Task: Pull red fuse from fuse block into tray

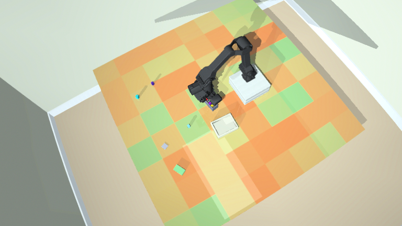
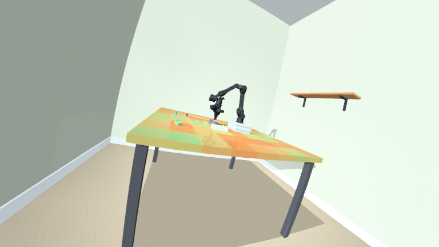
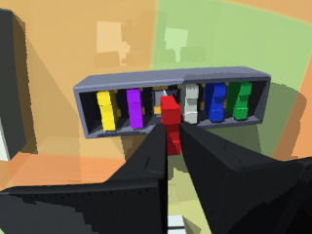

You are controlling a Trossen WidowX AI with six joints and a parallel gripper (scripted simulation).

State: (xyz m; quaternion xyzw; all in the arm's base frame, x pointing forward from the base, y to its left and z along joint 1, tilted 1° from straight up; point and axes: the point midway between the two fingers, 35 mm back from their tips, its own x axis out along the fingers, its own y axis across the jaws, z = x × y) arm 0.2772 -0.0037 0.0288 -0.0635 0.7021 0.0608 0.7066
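The white fuse is 2 cm to the right of my gripper tip and 5 cm below it. Also, from my gripper tip: red fuse 1 cm below; then blue fuse 1 cm ahead, 4 cm to the right, 5 cm below; then purple fuse 2 cm to the left, 5 cm below.
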